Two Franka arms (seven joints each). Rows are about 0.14 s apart.
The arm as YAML. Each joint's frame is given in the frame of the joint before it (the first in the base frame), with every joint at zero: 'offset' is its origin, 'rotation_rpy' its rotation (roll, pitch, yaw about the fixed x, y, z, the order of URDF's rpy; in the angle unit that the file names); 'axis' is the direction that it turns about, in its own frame. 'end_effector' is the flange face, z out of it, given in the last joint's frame.
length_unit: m
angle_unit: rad
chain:
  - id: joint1
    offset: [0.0, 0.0, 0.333]
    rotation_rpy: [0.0, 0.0, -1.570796]
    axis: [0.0, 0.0, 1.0]
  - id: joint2
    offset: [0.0, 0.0, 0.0]
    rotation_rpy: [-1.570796, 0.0, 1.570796]
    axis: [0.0, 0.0, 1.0]
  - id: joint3
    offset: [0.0, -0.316, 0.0]
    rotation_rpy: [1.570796, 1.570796, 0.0]
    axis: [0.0, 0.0, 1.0]
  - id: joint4
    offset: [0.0, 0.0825, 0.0]
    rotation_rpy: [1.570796, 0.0, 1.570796]
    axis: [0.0, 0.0, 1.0]
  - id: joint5
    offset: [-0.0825, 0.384, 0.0]
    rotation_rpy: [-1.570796, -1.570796, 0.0]
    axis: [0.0, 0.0, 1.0]
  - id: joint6
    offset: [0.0, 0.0, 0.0]
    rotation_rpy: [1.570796, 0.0, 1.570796]
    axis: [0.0, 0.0, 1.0]
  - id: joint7
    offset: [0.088, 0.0, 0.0]
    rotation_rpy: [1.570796, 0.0, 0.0]
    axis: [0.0, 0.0, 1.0]
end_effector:
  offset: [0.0, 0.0, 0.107]
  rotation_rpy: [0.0, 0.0, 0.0]
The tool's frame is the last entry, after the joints.
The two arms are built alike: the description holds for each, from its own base.
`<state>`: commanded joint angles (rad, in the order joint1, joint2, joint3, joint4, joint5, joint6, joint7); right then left.
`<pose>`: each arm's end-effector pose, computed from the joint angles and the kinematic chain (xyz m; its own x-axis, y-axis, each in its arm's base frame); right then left.
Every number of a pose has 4 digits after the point.
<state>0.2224 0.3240 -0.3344 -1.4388 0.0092 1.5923 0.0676 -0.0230 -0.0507 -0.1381 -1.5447 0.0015 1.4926 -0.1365</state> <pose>0.6362 -0.0422 0.5033 0.9734 -0.1773 -0.1454 -0.1629 -0.9810 0.1055 0.5237 -0.0871 0.6571 0.9997 -0.0243 -0.0007 -0.0243 -0.9997 -0.0086</pose>
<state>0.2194 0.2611 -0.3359 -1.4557 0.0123 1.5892 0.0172 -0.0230 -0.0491 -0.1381 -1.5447 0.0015 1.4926 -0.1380</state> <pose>0.6226 -0.0477 0.5333 0.9850 -0.1319 -0.1117 -0.1240 -0.9895 0.0749 0.5242 -0.0871 0.6563 0.9997 -0.0228 -0.0023 -0.0228 -0.9997 -0.0087</pose>
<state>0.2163 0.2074 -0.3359 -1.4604 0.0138 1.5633 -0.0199 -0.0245 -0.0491 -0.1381 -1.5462 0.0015 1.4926 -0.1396</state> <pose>0.6078 -0.0518 0.5608 0.9907 -0.0986 -0.0939 -0.0940 -0.9942 0.0523 0.5241 -0.0879 0.6556 0.9997 -0.0227 -0.0038 -0.0227 -0.9997 -0.0089</pose>
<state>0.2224 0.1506 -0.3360 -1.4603 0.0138 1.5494 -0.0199 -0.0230 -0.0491 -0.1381 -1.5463 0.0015 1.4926 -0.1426</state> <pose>0.5931 -0.0511 0.5924 0.9943 -0.0922 -0.0538 -0.0904 -0.9953 0.0346 0.5243 -0.0871 0.6555 0.9998 -0.0182 -0.0038 -0.0182 -0.9998 -0.0089</pose>
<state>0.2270 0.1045 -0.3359 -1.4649 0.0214 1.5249 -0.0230 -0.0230 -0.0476 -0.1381 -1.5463 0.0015 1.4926 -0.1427</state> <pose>0.5784 -0.0501 0.6140 0.9957 -0.0844 -0.0390 -0.0840 -0.9964 0.0121 0.5247 -0.0872 0.6547 0.9998 -0.0181 -0.0053 -0.0181 -0.9998 -0.0089</pose>
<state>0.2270 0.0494 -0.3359 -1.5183 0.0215 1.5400 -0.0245 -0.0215 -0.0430 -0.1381 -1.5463 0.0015 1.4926 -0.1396</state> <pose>0.5634 -0.0543 0.6203 0.9962 -0.0836 -0.0248 -0.0838 -0.9965 -0.0058 0.5263 -0.0864 0.6523 0.9998 -0.0197 -0.0100 -0.0198 -0.9998 -0.0089</pose>
